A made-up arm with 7 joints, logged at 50 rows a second.
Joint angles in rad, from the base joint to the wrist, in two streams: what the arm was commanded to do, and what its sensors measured. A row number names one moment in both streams.
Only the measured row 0 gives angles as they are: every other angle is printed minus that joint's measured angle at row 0.
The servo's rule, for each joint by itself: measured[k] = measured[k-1] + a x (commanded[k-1-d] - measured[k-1]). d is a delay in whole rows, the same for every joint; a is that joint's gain. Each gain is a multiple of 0.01, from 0.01 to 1. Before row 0 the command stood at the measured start. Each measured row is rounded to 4 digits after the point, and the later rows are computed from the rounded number. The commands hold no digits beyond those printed.
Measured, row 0:
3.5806, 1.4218, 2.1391, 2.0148, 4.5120, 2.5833, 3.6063
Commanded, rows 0 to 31:
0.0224, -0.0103, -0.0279, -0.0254, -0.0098, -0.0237, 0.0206
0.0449, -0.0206, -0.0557, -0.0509, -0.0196, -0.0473, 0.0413
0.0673, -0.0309, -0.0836, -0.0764, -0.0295, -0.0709, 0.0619
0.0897, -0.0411, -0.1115, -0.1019, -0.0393, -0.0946, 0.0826
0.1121, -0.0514, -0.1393, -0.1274, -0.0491, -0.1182, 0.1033
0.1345, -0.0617, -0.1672, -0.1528, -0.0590, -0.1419, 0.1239
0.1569, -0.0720, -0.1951, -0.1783, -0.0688, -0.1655, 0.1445
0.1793, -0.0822, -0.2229, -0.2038, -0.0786, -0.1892, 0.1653
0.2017, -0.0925, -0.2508, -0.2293, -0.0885, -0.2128, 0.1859
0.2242, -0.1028, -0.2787, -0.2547, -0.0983, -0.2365, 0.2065
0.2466, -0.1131, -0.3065, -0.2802, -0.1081, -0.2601, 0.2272
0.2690, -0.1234, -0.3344, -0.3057, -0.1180, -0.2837, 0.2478
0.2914, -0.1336, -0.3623, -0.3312, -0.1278, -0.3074, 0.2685
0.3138, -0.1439, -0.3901, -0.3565, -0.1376, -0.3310, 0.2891
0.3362, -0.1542, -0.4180, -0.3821, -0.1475, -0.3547, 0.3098
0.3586, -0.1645, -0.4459, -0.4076, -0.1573, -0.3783, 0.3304
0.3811, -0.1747, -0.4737, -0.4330, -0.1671, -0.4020, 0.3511
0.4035, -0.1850, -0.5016, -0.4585, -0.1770, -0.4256, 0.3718
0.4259, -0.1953, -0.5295, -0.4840, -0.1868, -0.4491, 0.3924
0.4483, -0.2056, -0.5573, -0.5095, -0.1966, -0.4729, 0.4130
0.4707, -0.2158, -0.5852, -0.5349, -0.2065, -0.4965, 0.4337
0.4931, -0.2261, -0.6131, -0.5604, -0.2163, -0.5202, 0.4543
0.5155, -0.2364, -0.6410, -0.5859, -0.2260, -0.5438, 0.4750
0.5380, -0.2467, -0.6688, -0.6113, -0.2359, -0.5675, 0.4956
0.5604, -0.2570, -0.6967, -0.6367, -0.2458, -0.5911, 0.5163
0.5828, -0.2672, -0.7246, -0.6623, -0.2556, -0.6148, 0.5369
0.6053, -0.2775, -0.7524, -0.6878, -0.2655, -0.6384, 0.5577
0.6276, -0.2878, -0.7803, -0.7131, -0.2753, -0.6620, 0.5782
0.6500, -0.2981, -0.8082, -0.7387, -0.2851, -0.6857, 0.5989
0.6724, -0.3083, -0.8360, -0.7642, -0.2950, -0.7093, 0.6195
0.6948, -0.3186, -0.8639, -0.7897, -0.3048, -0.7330, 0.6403
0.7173, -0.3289, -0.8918, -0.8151, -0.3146, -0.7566, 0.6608
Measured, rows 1 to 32:
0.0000, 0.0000, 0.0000, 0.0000, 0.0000, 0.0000, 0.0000
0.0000, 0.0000, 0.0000, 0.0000, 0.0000, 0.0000, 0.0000
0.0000, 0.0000, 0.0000, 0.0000, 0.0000, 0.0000, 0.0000
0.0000, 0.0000, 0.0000, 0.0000, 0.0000, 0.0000, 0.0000
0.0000, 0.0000, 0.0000, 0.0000, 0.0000, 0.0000, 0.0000
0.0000, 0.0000, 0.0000, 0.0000, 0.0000, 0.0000, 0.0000
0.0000, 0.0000, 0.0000, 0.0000, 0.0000, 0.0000, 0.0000
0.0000, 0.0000, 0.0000, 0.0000, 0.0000, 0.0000, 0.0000
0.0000, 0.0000, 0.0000, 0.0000, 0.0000, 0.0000, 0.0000
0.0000, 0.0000, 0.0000, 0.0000, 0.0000, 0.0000, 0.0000
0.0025, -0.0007, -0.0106, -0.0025, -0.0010, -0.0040, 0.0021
0.0072, -0.0021, -0.0277, -0.0073, -0.0029, -0.0114, 0.0060
0.0138, -0.0041, -0.0489, -0.0142, -0.0056, -0.0215, 0.0116
0.0221, -0.0067, -0.0727, -0.0230, -0.0090, -0.0339, 0.0187
0.0320, -0.0098, -0.0980, -0.0334, -0.0130, -0.0482, 0.0272
0.0433, -0.0134, -0.1243, -0.0453, -0.0176, -0.0641, 0.0369
0.0558, -0.0175, -0.1512, -0.0586, -0.0227, -0.0813, 0.0477
0.0694, -0.0220, -0.1784, -0.0731, -0.0283, -0.0996, 0.0595
0.0840, -0.0269, -0.2059, -0.0887, -0.0343, -0.1188, 0.0721
0.0994, -0.0322, -0.2336, -0.1053, -0.0407, -0.1388, 0.0855
0.1156, -0.0379, -0.2613, -0.1228, -0.0474, -0.1594, 0.0997
0.1325, -0.0439, -0.2891, -0.1411, -0.0545, -0.1805, 0.1145
0.1500, -0.0502, -0.3169, -0.1601, -0.0618, -0.2021, 0.1299
0.1680, -0.0568, -0.3447, -0.1797, -0.0694, -0.2240, 0.1458
0.1865, -0.0636, -0.3726, -0.1999, -0.0772, -0.2462, 0.1622
0.2054, -0.0707, -0.4005, -0.2207, -0.0852, -0.2687, 0.1790
0.2247, -0.0780, -0.4283, -0.2419, -0.0934, -0.2914, 0.1962
0.2444, -0.0855, -0.4562, -0.2636, -0.1018, -0.3142, 0.2138
0.2644, -0.0932, -0.4841, -0.2856, -0.1103, -0.3371, 0.2317
0.2846, -0.1011, -0.5119, -0.3080, -0.1189, -0.3602, 0.2498
0.3051, -0.1091, -0.5398, -0.3307, -0.1277, -0.3834, 0.2682
0.3258, -0.1173, -0.5677, -0.3537, -0.1366, -0.4067, 0.2868
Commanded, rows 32 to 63:
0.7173, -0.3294, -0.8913, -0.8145, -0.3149, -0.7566, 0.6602
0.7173, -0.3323, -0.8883, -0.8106, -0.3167, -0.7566, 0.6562
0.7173, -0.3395, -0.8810, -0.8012, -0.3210, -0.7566, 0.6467
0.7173, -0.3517, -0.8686, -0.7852, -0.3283, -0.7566, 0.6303
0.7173, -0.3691, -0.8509, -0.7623, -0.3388, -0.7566, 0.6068
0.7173, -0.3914, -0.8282, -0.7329, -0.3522, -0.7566, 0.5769
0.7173, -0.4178, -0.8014, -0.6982, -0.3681, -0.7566, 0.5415
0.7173, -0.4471, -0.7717, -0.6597, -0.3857, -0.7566, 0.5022
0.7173, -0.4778, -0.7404, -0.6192, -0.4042, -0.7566, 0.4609
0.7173, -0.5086, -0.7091, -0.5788, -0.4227, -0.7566, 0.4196
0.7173, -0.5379, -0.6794, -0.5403, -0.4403, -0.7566, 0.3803
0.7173, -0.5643, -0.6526, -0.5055, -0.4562, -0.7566, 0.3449
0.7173, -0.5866, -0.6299, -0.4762, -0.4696, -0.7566, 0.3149
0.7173, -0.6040, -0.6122, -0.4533, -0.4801, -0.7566, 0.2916
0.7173, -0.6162, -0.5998, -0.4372, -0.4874, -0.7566, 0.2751
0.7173, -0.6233, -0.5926, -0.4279, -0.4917, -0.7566, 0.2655
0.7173, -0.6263, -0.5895, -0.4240, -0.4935, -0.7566, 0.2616
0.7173, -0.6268, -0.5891, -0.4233, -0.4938, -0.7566, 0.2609
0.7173, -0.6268, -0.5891, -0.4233, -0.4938, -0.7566, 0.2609
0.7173, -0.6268, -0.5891, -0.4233, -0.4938, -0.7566, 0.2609
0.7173, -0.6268, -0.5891, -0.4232, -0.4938, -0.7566, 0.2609
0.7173, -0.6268, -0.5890, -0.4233, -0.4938, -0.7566, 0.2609
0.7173, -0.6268, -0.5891, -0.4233, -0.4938, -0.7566, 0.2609
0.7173, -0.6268, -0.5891, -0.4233, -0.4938, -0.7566, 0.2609
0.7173, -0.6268, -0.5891, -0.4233, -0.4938, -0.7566, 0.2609
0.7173, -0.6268, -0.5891, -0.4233, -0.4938, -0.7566, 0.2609
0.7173, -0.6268, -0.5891, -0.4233, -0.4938, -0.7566, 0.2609
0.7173, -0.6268, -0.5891, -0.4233, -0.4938, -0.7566, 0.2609
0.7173, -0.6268, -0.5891, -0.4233, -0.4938, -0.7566, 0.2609
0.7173, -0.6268, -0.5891, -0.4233, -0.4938, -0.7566, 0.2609
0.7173, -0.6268, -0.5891, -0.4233, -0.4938, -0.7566, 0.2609
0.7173, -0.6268, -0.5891, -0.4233, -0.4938, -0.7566, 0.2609
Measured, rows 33 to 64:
0.3467, -0.1256, -0.5956, -0.3769, -0.1455, -0.4300, 0.3056
0.3677, -0.1341, -0.6234, -0.4003, -0.1545, -0.4534, 0.3246
0.3889, -0.1427, -0.6513, -0.4239, -0.1636, -0.4768, 0.3438
0.4102, -0.1514, -0.6792, -0.4477, -0.1728, -0.5003, 0.3631
0.4317, -0.1602, -0.7070, -0.4717, -0.1821, -0.5238, 0.3826
0.4532, -0.1691, -0.7349, -0.4958, -0.1914, -0.5473, 0.4022
0.4748, -0.1781, -0.7628, -0.5201, -0.2008, -0.5708, 0.4219
0.4965, -0.1872, -0.7906, -0.5445, -0.2102, -0.5943, 0.4417
0.5183, -0.1964, -0.8185, -0.5690, -0.2197, -0.6179, 0.4616
0.5402, -0.2057, -0.8464, -0.5936, -0.2292, -0.6415, 0.4815
0.5597, -0.2144, -0.8635, -0.6157, -0.2378, -0.6611, 0.4994
0.5770, -0.2227, -0.8729, -0.6352, -0.2457, -0.6773, 0.5151
0.5924, -0.2309, -0.8760, -0.6518, -0.2532, -0.6908, 0.5283
0.6061, -0.2394, -0.8732, -0.6651, -0.2607, -0.7020, 0.5385
0.6183, -0.2485, -0.8647, -0.6748, -0.2685, -0.7113, 0.5453
0.6292, -0.2585, -0.8508, -0.6806, -0.2769, -0.7190, 0.5485
0.6389, -0.2697, -0.8320, -0.6824, -0.2860, -0.7254, 0.5478
0.6475, -0.2821, -0.8091, -0.6801, -0.2960, -0.7307, 0.5432
0.6552, -0.2958, -0.7830, -0.6740, -0.3068, -0.7351, 0.5350
0.6620, -0.3107, -0.7549, -0.6645, -0.3184, -0.7388, 0.5235
0.6681, -0.3266, -0.7262, -0.6521, -0.3306, -0.7418, 0.5092
0.6735, -0.3432, -0.6982, -0.6374, -0.3432, -0.7443, 0.4928
0.6783, -0.3602, -0.6722, -0.6213, -0.3558, -0.7464, 0.4750
0.6826, -0.3773, -0.6494, -0.6045, -0.3682, -0.7481, 0.4567
0.6864, -0.3940, -0.6306, -0.5878, -0.3801, -0.7495, 0.4385
0.6898, -0.4101, -0.6162, -0.5718, -0.3913, -0.7507, 0.4212
0.6928, -0.4252, -0.6061, -0.5570, -0.4015, -0.7517, 0.4052
0.6955, -0.4393, -0.5996, -0.5436, -0.4107, -0.7525, 0.3908
0.6979, -0.4524, -0.5956, -0.5316, -0.4190, -0.7532, 0.3778
0.7000, -0.4646, -0.5931, -0.5208, -0.4265, -0.7538, 0.3661
0.7019, -0.4760, -0.5916, -0.5110, -0.4332, -0.7543, 0.3556
0.7036, -0.4866, -0.5906, -0.5022, -0.4393, -0.7547, 0.3461

